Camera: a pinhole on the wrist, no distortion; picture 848 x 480 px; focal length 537.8 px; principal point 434.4 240.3 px. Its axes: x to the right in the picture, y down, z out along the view. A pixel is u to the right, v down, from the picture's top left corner.
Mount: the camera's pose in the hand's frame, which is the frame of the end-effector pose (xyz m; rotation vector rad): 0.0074 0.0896 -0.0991 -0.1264 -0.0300 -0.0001
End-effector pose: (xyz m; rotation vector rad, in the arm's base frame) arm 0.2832 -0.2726 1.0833 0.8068 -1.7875 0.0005
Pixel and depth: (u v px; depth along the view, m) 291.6 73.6 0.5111
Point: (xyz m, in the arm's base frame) -0.0509 -0.3621 0.7996
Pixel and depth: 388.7 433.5 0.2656
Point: 0.0461 -0.1516 1.0891
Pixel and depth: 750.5 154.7 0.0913
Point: 0.2340 -0.2343 1.1674
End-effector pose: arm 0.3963 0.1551 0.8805 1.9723 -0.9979 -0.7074
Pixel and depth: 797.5 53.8 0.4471
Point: 0.2769 -0.2393 0.6427
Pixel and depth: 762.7 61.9 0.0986
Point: 0.4000 0.0734 0.9290
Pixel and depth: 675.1 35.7 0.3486
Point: 0.2757 -0.0811 0.7231
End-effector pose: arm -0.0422 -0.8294 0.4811 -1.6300 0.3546 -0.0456
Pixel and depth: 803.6 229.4 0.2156
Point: 0.1054 -0.7572 0.3321
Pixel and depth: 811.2 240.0 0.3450
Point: 0.2180 -0.6550 0.2829
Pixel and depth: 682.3 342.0 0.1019
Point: -0.0176 -0.8475 0.3526
